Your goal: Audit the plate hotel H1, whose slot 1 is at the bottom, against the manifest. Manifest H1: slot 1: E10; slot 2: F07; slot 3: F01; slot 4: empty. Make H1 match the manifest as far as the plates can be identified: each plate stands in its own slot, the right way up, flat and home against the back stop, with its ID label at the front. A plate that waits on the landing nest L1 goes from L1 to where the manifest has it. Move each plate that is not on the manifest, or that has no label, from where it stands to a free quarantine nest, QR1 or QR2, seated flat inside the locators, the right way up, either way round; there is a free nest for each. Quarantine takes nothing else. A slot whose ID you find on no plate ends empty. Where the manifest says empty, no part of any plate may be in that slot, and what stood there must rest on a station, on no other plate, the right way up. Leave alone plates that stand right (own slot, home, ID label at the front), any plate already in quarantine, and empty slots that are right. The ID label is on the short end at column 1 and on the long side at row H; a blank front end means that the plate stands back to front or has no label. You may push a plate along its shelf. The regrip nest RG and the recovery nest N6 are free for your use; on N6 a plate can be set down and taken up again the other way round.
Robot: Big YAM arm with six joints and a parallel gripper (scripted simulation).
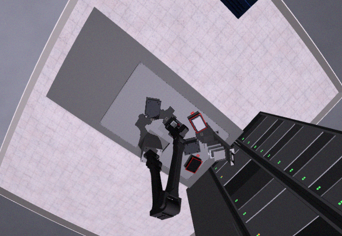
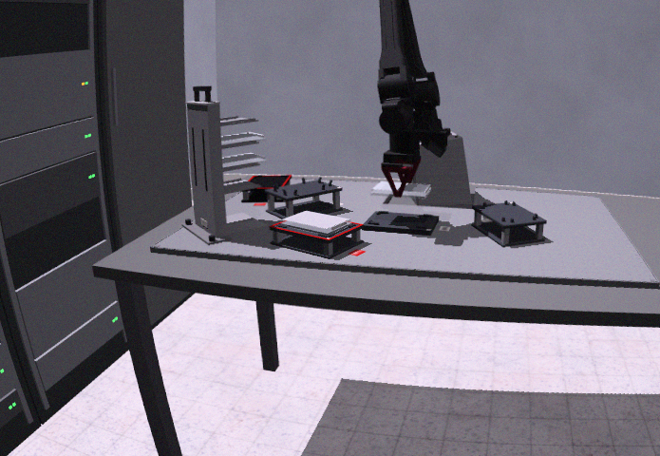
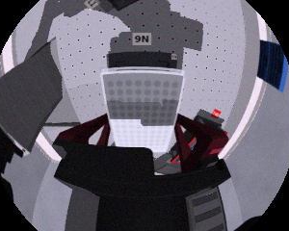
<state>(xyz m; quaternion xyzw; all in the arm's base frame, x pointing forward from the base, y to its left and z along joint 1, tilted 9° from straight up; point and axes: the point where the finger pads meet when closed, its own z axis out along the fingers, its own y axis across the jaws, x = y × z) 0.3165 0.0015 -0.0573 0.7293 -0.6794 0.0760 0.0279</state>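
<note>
Now: the N6 tag 1 cm behind my hand, 10 cm to the left of it and 9 cm below it. Also, from my hand: red-edged nest: 16 cm behind, 46 cm to the right, 5 cm below; then plate hotel H1: 19 cm ahead, 42 cm to the right, 7 cm above.
</note>
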